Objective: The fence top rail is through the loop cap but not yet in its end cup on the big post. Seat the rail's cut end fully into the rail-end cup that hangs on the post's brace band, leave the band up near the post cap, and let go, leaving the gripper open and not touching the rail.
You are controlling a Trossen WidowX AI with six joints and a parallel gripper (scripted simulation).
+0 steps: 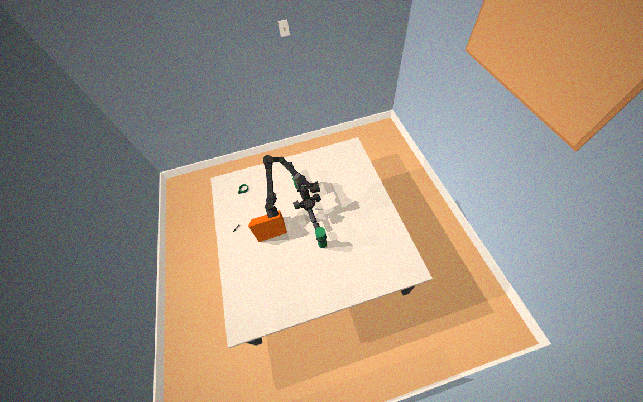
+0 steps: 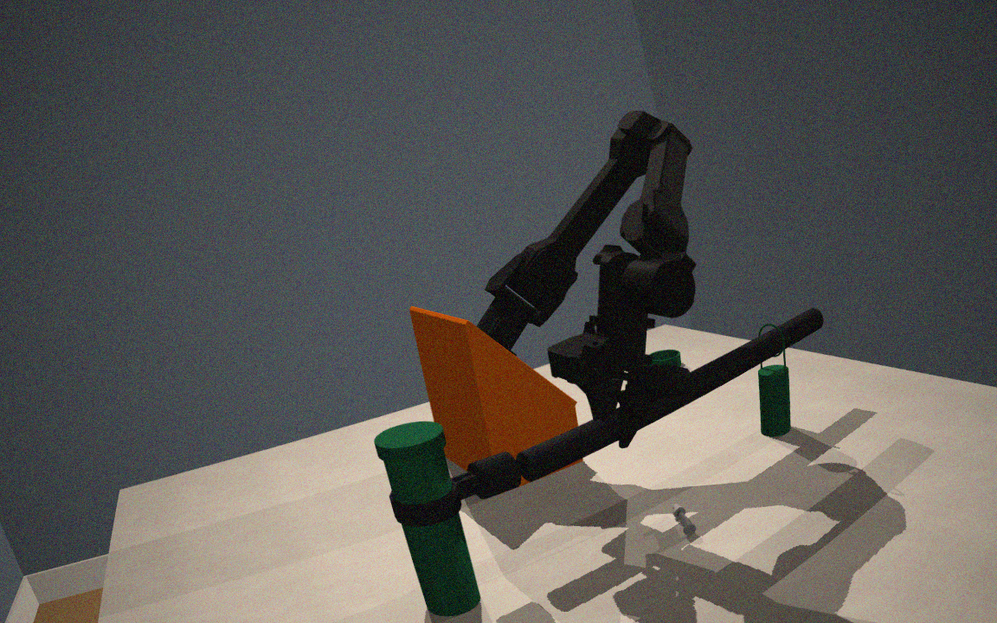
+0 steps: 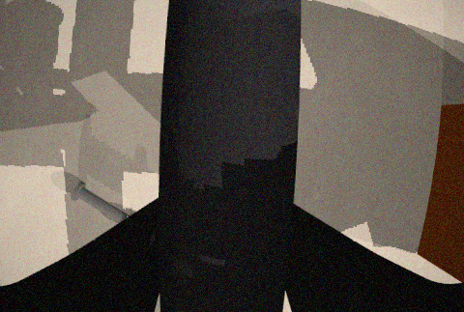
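Right now the small grey bolt is 7 cm ahead of my gripper tip, 5 cm to the left of it and 10 cm below it. From my gripper tip the other things lie so: green band 49 cm behind, 35 cm to the left, 9 cm below; small green post 6 cm behind, 30 cm to the left.
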